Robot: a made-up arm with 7 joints.
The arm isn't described. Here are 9 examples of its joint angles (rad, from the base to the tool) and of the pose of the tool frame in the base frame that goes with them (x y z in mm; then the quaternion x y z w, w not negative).
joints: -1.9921 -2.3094 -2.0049 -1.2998 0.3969 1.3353 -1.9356
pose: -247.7 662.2 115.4 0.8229 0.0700 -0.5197 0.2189
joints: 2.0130 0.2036 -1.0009 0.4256 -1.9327 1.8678 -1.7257
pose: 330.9 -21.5 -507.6 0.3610 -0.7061 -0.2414 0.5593
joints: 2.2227 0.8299 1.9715 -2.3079 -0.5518 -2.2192 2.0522
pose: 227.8 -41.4 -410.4 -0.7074 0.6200 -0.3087 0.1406
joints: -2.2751 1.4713 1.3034 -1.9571 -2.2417 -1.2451 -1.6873
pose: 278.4 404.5 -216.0 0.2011 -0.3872 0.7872 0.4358
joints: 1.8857 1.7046 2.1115 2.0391 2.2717 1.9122 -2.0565
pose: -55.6 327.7 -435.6 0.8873 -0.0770 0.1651 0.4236
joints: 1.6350 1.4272 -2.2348 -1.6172 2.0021 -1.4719 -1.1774
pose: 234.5 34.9 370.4 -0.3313 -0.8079 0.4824 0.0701
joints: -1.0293 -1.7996 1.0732 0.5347 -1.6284 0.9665 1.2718
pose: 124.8 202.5 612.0 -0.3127 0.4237 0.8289 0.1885
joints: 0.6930 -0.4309 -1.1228 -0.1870 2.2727 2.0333 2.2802
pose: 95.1 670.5 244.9 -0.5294 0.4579 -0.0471 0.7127
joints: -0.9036 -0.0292 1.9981 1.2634 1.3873 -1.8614 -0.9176
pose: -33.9 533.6 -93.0 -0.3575 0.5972 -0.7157 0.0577
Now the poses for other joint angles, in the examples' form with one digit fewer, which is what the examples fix.
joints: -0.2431 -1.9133 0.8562 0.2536 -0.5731 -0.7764 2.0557
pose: -284 439 386 -0.152 -0.255 -0.178 0.938
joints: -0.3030 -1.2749 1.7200 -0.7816 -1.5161 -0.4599 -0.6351
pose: 27 -138 -90 -0.136 0.019 0.835 0.533
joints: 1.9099 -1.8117 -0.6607 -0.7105 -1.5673 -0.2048 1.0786
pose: -246 -268 -110 0.749 -0.477 0.411 0.207
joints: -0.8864 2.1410 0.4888 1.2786 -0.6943 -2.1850 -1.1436
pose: 530 288 416 -0.702 0.062 0.684 0.188
